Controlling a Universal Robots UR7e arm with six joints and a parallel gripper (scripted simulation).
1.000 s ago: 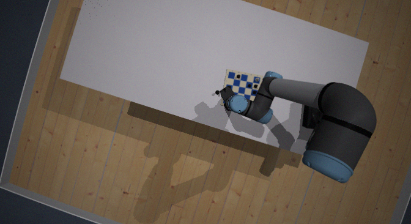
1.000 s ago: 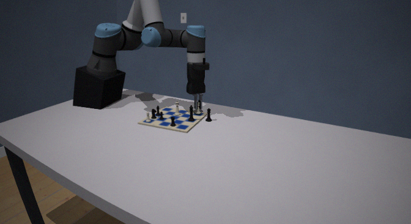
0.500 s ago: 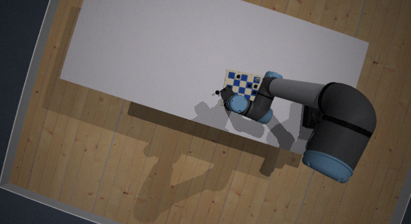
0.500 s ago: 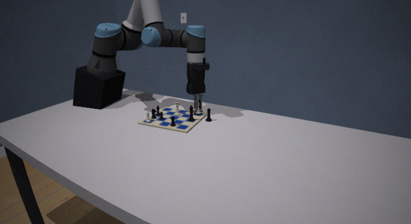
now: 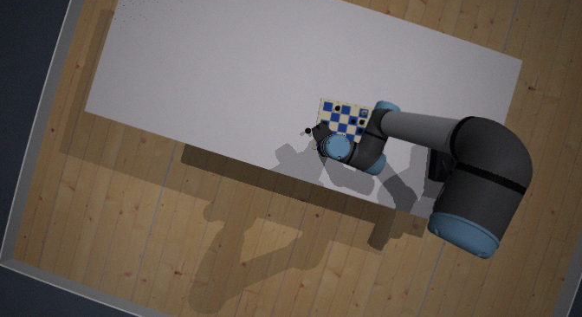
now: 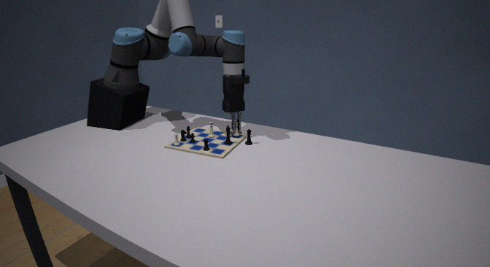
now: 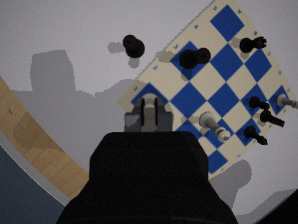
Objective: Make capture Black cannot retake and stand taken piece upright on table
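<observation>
Right now my hand is 1 cm above the white piece. Round my hand: blue-and-cream chessboard 10 cm to the right, 5 cm below, 5 cm behind; tall black piece 7 cm to the right, 3 cm ahead, 1 cm below; black chess piece 7 cm ahead, 2 cm below, 1 cm to the right.
</observation>
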